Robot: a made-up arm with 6 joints.
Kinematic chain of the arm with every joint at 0, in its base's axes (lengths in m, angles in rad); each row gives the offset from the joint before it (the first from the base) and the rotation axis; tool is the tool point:
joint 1: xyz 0 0 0.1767 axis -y
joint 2: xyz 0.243 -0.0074 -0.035 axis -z
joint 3: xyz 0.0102 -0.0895 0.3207 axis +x
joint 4: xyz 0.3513 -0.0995 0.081 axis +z
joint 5: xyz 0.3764 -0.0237 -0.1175 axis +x
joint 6: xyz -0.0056 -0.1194 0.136 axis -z
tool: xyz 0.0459 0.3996 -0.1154
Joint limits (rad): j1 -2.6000..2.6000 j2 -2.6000..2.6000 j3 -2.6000..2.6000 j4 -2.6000..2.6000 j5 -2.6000..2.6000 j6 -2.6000..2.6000
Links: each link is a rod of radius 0.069 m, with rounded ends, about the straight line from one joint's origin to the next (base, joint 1, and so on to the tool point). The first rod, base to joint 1, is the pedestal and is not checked.
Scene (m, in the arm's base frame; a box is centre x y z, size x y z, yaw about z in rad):
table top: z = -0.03
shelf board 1: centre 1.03 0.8 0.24 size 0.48 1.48 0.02 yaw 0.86
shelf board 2: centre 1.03 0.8 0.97 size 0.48 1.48 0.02 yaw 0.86
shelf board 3: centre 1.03 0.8 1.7 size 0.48 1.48 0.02 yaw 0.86
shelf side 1: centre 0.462 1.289 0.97 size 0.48 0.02 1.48 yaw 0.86
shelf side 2: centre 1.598 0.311 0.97 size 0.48 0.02 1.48 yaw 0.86
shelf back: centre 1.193 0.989 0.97 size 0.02 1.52 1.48 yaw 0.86
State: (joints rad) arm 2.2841 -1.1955 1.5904 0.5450 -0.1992 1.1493
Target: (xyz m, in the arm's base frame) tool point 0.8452 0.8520 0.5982
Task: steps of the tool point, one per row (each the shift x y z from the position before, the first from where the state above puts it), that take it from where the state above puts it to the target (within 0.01 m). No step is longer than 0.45 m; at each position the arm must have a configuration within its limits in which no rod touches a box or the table.
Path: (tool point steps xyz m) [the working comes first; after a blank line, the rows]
Joints at the target: 0.5818 -1.0180 1.4845 -0.1281 -0.1727 1.6272
Straight joint move there: touches shelf board 2.

1: 0.2046 0.0841 0.3369
2: 0.3360 0.0013 0.2254
3: 0.3865 -0.0815 0.0572
4: 0.3383 -0.1515 -0.1148
5: 0.2060 -0.1989 -0.2354
6: 0.0964 0.1229 0.0218
7: 0.0845 0.0979 0.0001
8: 0.0685 0.0689 -0.0220

